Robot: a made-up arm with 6 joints. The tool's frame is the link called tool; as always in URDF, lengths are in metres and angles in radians. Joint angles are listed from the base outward. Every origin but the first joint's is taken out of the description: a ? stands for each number. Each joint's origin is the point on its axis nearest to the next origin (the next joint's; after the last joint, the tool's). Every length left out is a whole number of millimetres.
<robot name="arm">
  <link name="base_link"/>
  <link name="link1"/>
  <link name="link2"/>
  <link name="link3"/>
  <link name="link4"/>
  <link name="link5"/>
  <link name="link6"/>
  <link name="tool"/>
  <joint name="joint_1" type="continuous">
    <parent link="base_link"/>
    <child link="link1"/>
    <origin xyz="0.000 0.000 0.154"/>
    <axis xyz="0 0 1"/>
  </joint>
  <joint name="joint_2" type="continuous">
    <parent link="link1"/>
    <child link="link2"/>
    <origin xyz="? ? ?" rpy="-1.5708 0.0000 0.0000"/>
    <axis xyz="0 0 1"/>
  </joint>
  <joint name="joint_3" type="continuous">
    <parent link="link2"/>
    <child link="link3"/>
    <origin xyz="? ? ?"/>
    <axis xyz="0 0 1"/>
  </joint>
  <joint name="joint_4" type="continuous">
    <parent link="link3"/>
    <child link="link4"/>
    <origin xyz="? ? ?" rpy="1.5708 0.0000 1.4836"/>
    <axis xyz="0 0 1"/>
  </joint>
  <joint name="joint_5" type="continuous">
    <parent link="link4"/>
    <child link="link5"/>
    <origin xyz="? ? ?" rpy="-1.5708 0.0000 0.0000"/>
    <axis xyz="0 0 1"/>
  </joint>
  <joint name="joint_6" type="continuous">
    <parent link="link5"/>
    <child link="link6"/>
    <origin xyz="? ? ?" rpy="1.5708 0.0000 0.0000"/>
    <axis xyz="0 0 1"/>
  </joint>
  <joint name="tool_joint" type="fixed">
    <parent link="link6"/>
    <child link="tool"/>
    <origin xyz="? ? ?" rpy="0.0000 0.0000 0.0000"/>
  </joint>
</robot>
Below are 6 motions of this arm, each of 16 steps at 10 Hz.
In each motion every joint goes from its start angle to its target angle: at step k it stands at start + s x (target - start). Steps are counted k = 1, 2, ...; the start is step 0. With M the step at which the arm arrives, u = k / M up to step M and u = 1 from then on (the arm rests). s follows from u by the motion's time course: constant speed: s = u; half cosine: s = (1 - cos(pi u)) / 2; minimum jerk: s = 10 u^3 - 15 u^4 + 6 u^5.
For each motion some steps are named. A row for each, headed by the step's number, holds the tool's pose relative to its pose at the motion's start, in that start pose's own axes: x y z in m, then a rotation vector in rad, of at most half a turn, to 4 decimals.
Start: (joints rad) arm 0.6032 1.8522 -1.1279 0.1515 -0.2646 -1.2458
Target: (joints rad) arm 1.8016 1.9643 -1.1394 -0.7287 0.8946 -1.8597
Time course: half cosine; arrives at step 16
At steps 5, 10, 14, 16:
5: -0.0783 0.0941 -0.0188 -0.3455 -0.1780 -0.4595
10: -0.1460 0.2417 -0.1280 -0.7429 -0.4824 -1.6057
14: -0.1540 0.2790 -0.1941 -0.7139 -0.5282 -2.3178
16: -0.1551 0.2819 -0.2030 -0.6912 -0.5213 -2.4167

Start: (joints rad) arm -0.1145 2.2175 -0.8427 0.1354 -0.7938 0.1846
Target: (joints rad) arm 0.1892 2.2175 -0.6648 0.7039 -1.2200 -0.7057
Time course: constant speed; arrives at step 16
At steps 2, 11, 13, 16:
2: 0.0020 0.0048 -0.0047 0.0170 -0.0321 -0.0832
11: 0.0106 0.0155 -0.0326 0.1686 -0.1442 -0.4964
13: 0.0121 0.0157 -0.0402 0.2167 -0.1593 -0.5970
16: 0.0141 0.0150 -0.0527 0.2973 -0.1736 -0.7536

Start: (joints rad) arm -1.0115 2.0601 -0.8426 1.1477 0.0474 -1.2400
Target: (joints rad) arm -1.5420 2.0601 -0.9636 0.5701 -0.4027 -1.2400
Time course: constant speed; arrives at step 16
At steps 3, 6, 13, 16:
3: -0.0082 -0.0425 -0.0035 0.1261 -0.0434 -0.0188
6: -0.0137 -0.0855 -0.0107 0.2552 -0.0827 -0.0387
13: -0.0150 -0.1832 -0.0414 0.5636 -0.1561 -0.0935
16: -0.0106 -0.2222 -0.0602 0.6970 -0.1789 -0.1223

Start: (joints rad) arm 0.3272 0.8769 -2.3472 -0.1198 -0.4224 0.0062
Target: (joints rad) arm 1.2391 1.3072 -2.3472 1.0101 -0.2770 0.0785
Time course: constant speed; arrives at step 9
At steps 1, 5, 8, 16:
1: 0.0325 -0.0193 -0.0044 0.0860 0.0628 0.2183
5: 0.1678 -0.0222 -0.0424 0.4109 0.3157 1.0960
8: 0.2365 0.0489 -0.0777 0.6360 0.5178 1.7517
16: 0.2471 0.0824 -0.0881 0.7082 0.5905 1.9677

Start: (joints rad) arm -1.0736 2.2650 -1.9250 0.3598 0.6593 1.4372
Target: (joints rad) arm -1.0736 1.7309 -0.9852 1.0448 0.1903 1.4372
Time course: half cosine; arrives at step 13
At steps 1, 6, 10, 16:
1: 0.0005 -0.0010 -0.0006 -0.0019 0.0042 0.0092
6: 0.0069 -0.0354 -0.0223 -0.0591 0.0770 0.3010
10: -0.0049 -0.0870 -0.0475 -0.1190 0.0462 0.6273
16: -0.0116 -0.1059 -0.0553 -0.1360 0.0168 0.7229

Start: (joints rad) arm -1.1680 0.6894 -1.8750 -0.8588 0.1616 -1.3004
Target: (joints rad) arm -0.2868 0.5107 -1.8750 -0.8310 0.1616 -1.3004
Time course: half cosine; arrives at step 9
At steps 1, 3, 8, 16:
1: 0.0021 -0.0011 -0.0010 0.0076 -0.0075 0.0258
3: 0.0202 -0.0057 -0.0076 0.0608 -0.0593 0.2152
8: 0.0909 0.0294 -0.0153 0.1974 -0.1962 0.8526
16: 0.0935 0.0327 -0.0150 0.2017 -0.2010 0.8798

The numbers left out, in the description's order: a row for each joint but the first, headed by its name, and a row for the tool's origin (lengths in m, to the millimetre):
joint_2: 0.000 0.000 0.000
joint_3: -0.208 -0.028 0.000
joint_4: 0.248 -0.044 0.000
joint_5: 0.000 0.000 0.000
joint_6: 0.000 -0.136 0.000
tool: 0.000 0.000 0.000

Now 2 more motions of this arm.
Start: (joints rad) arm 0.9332 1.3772 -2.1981 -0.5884 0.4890 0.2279
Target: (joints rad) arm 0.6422 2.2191 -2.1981 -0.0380 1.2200 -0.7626
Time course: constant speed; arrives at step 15
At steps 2, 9, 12, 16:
2: 0.0629 0.0142 0.0305 -0.0205 0.2126 -0.1127
9: 0.2971 0.0380 0.0592 -0.2736 0.9452 -0.4314
12: 0.3896 0.0398 0.0365 -0.4745 1.2316 -0.4978
16: 0.4699 0.0397 -0.0024 -0.7292 1.4797 -0.4987

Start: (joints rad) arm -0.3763 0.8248 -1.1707 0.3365 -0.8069 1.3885
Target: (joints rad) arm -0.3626 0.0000 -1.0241 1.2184 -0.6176 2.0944
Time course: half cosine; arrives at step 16
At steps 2, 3, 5, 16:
2: -0.0026 0.0105 -0.0014 -0.0136 -0.0204 0.0571
3: -0.0059 0.0229 -0.0036 -0.0307 -0.0436 0.1273
5: -0.0155 0.0585 -0.0126 -0.0841 -0.1024 0.3425
16: -0.0603 0.2073 -0.1126 -0.3733 -0.1349 1.6651

